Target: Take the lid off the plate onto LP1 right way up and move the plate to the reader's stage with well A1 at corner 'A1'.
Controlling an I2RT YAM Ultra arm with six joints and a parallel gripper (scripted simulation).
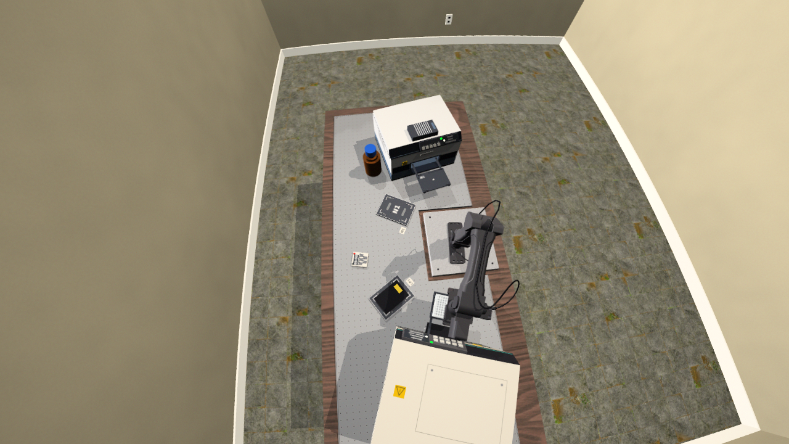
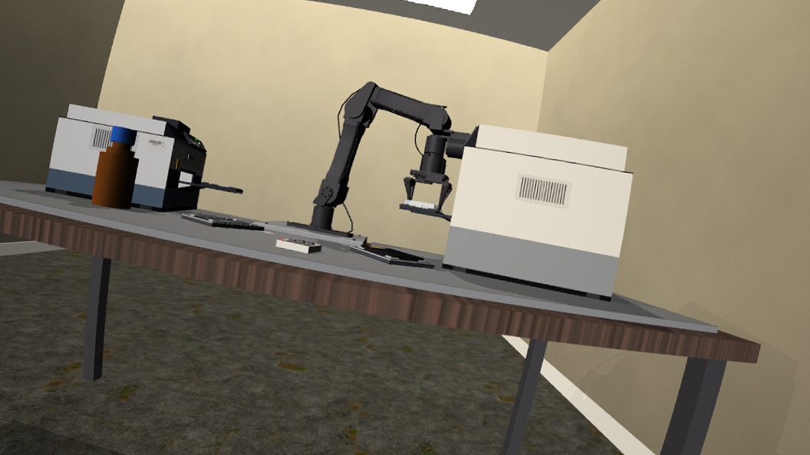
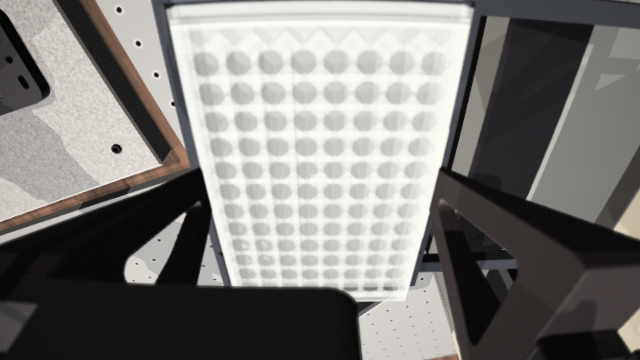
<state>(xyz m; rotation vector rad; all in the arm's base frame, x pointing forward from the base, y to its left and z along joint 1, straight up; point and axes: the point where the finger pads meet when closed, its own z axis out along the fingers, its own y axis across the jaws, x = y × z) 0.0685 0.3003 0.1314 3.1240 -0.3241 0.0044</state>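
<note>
Now: hand right at the clear well plate. Round my hand: LP1 tag: 15 cm ahead, 14 cm below, 12 cm to the right; then lid: 23 cm ahead, 13 cm below, 5 cm to the right; then capped brown bottle: 70 cm to the right, 34 cm ahead, 3 cm below.
</note>
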